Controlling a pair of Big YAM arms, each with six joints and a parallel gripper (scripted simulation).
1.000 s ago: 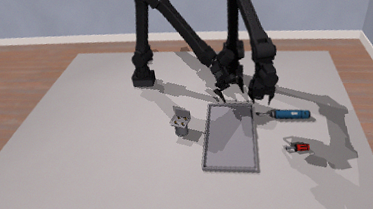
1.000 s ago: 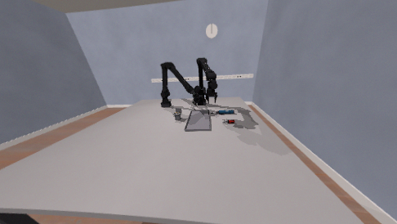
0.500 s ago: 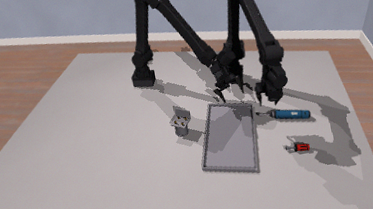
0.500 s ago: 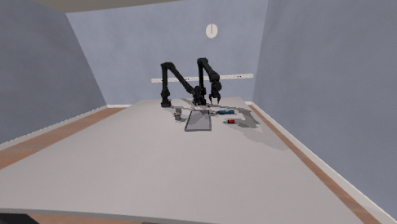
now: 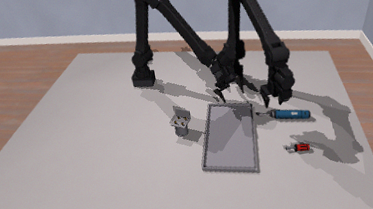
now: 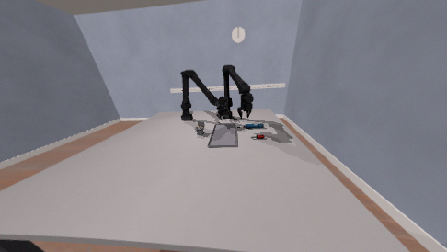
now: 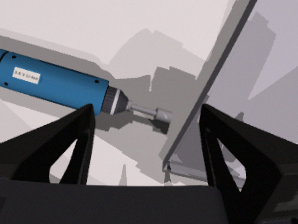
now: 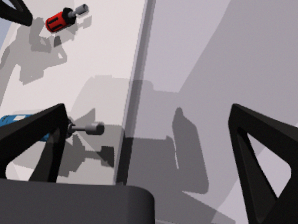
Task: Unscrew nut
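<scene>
My right gripper is now 11 cm short of the nut, 27 cm to the left of it and 4 cm above it. Round my right hand: flat grey tray (14 cm ahead, 3 cm to the right, 11 cm below); then grey bracket (10 cm ahead, 25 cm to the right, 4 cm below); then grey tip (3 cm ahead, 14 cm to the left, 9 cm below).
</scene>
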